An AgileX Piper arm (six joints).
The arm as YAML. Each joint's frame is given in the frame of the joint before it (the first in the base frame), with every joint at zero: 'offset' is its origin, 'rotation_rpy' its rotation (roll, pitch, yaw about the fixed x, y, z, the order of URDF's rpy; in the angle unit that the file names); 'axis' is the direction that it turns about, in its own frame. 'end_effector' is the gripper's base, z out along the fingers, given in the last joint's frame.
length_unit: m
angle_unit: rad
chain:
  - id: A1
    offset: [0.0, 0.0, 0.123]
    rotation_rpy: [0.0, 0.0, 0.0]
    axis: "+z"
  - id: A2
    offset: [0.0, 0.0, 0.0]
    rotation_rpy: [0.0, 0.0, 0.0]
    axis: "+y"
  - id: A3
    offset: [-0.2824, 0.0, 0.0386]
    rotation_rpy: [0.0, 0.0, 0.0]
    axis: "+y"
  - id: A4
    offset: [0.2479, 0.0, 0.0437]
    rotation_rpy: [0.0, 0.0, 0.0]
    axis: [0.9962, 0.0, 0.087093]
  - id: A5
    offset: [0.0, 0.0, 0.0]
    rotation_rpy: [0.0, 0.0, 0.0]
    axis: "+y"
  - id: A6
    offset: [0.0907, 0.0, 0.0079]
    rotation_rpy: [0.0, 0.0, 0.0]
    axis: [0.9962, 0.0, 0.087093]
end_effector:
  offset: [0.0, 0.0, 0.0]
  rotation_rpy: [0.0, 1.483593, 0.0]
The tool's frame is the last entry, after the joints.
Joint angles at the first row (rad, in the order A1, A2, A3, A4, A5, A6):
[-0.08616, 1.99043, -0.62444, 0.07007, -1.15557, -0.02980]
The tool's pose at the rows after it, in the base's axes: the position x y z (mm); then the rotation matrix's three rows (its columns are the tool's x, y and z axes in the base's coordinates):
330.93, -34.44, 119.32; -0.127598, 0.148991, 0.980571; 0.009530, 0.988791, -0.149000; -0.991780, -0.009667, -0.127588
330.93, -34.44, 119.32; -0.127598, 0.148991, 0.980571; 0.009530, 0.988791, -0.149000; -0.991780, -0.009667, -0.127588
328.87, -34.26, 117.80; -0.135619, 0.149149, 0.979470; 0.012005, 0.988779, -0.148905; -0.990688, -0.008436, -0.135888
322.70, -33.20, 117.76; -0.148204, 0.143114, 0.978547; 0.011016, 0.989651, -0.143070; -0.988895, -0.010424, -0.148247
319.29, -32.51, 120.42; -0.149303, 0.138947, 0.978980; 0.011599, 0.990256, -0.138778; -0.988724, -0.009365, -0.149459
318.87, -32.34, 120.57; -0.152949, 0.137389, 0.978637; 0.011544, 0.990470, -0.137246; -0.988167, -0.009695, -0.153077
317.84, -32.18, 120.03; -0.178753, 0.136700, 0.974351; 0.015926, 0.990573, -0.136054; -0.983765, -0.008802, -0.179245
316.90, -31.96, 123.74; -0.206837, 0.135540, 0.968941; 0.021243, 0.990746, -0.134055; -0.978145, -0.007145, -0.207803
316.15, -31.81, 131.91; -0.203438, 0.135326, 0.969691; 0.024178, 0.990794, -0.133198; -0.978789, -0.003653, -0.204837
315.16, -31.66, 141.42; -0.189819, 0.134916, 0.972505; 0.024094, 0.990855, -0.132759; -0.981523, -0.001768, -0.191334
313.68, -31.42, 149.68; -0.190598, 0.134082, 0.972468; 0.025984, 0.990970, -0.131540; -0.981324, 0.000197, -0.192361
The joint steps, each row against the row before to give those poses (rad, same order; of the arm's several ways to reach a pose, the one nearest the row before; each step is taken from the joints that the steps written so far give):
[-0.00001, -0.00001, 0.00407, -0.00001, 0.00001, 0.00001]
[0.00000, 0.00000, 0.00000, 0.00000, 0.00000, 0.00000]
[0.00001, 0.00000, 0.00839, 0.00001, 0.00001, 0.00177]
[0.00001, -0.01411, 0.02547, -0.00623, 0.00125, 0.00038]
[0.00001, -0.01719, 0.01398, -0.00460, 0.00450, 0.00212]
[-0.00002, -0.00266, 0.00153, -0.00153, 0.00482, 0.00000]
[-0.00001, -0.00887, 0.00225, -0.00002, 0.03315, 0.00042]
[-0.00001, -0.02745, -0.00002, 0.00000, 0.05655, 0.00000]
[0.00001, -0.03449, 0.00002, 0.00000, 0.03139, 0.00166]
[0.00001, -0.03650, 0.00041, 0.00001, 0.02227, 0.00000]
[0.00001, -0.03685, 0.00003, 0.00001, 0.03784, -0.00001]

